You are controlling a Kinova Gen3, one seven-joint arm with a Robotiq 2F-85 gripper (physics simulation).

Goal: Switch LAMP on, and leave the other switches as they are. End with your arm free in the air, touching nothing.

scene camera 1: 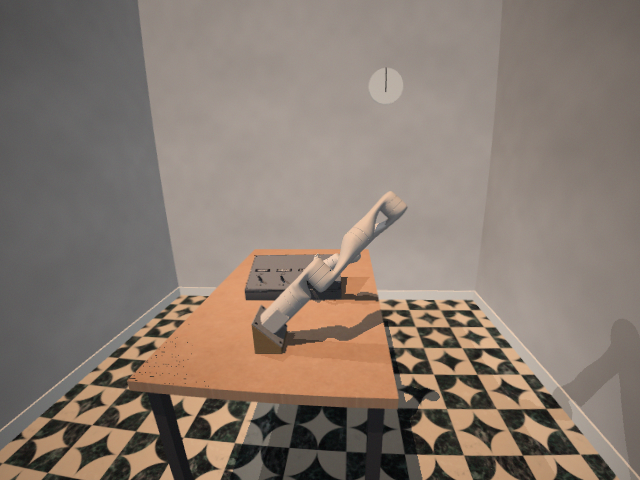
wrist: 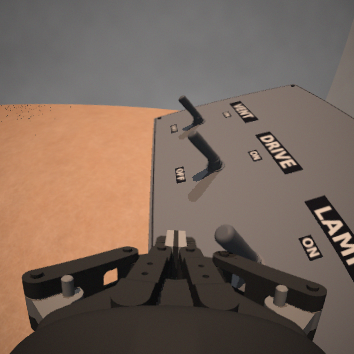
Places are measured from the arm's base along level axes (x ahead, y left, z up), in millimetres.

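Pixels of known places: gripper, fingertip midpoint: (wrist: 175, 241); arm's base at its link origin: (scene camera 1: 269, 322).
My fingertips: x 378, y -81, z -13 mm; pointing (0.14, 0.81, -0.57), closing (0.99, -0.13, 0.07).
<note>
Ahead of a thing's pixels: the offset from my fingertips to its top centre. Level surfaces: height alone.
The grey switch panel (scene camera 1: 289, 261) (wrist: 310, 125) lies on the table. In the wrist view the LAMP label @(dx +115, dy -31, dz +40 mm) (wrist: 332, 230) is at the right with its ON mark. The LAMP lever @(dx +33, dy -29, dz +52 mm) (wrist: 235, 240) leans left, away from ON; its base is partly hidden by my gripper's linkage. The DRIVE lever @(dx +35, dy +91, dz +51 mm) (scene camera 1: 282, 279) (wrist: 206, 151) leans toward OFF. The VENT lever @(dx +38, dy +211, dz +51 mm) (scene camera 1: 260, 279) (wrist: 191, 110) leans away from its ON mark. My gripper (wrist: 175, 241) is shut and empty, its tips left of the LAMP lever; contact cannot be told. The arm hides the gripper's tips in the scene view.
The wooden table @(dz -77 mm) (scene camera 1: 222, 330) (wrist: 75, 185) carries the arm's wedge-shaped base (scene camera 1: 267, 338) in front of the panel. The arm (scene camera 1: 354, 242) rises over the panel's right part in the scene view. Grey walls stand around the table.
</note>
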